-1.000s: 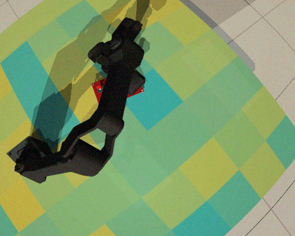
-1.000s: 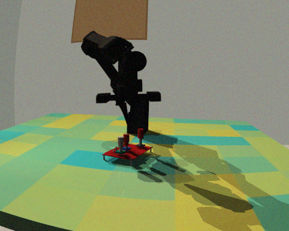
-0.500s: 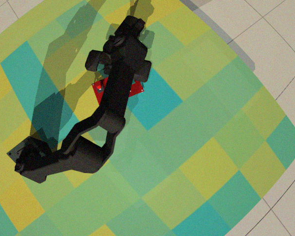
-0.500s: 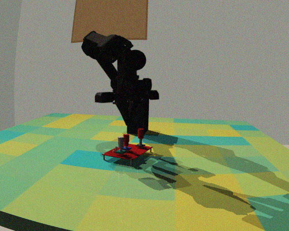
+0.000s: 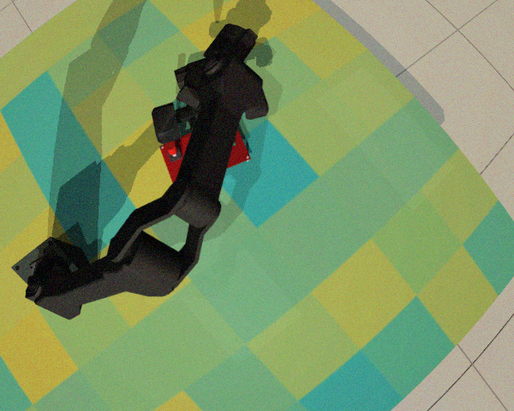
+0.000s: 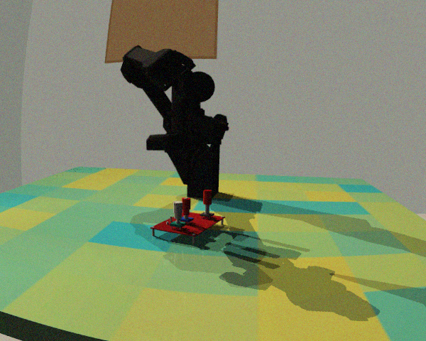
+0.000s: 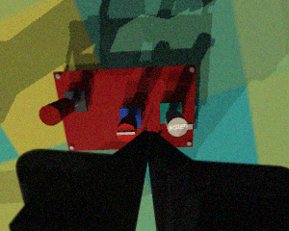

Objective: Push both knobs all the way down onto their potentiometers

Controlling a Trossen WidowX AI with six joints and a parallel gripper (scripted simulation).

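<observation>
Now: gripper tip 3 cm short of the grey knob, 1 cm to the left of it and 5 cm above it. From my gripper tip the other things lie so: red knob: 2 cm behind, 1 cm to the right, 5 cm below.
</observation>
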